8 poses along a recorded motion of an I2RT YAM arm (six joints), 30 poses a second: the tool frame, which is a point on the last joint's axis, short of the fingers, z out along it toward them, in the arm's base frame.
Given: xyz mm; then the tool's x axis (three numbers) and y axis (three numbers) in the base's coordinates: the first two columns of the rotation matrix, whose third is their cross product.
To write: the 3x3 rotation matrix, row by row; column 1 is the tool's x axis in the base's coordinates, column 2 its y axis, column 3 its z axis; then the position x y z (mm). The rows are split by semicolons. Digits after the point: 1 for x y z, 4 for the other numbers.
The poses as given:
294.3, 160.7, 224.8, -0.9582, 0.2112, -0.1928, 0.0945, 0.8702, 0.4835
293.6, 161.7, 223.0, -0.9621, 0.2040, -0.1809, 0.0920, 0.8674, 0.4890
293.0, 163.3, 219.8, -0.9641, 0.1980, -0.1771, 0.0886, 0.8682, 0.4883
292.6, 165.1, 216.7, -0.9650, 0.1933, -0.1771, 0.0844, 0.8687, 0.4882
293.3, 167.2, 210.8, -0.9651, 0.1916, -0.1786, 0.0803, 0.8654, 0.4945
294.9, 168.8, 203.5, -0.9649, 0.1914, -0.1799, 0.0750, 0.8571, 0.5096
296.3, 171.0, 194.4, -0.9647, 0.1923, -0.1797, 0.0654, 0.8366, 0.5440
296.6, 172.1, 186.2, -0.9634, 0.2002, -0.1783, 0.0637, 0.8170, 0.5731
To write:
-0.9582, 0.0945, 0.2699; 0.2112, 0.8702, 0.4451; -0.1928, 0.4835, -0.8538; 294.3, 160.7, 224.8
-0.9621, 0.0920, 0.2567; 0.2040, 0.8674, 0.4538; -0.1809, 0.4890, -0.8533; 293.6, 161.7, 223.0
-0.9641, 0.0886, 0.2504; 0.1980, 0.8682, 0.4551; -0.1771, 0.4883, -0.8546; 293.0, 163.3, 219.8
-0.9650, 0.0844, 0.2482; 0.1933, 0.8687, 0.4562; -0.1771, 0.4882, -0.8546; 292.6, 165.1, 216.7
-0.9651, 0.0803, 0.2493; 0.1916, 0.8654, 0.4629; -0.1786, 0.4945, -0.8506; 293.3, 167.2, 210.8
-0.9649, 0.0750, 0.2517; 0.1914, 0.8571, 0.4782; -0.1799, 0.5096, -0.8414; 294.9, 168.8, 203.5
-0.9647, 0.0654, 0.2549; 0.1923, 0.8366, 0.5130; -0.1797, 0.5440, -0.8196; 296.3, 171.0, 194.4
-0.9634, 0.0637, 0.2604; 0.2002, 0.8170, 0.5408; -0.1783, 0.5731, -0.7999; 296.6, 172.1, 186.2

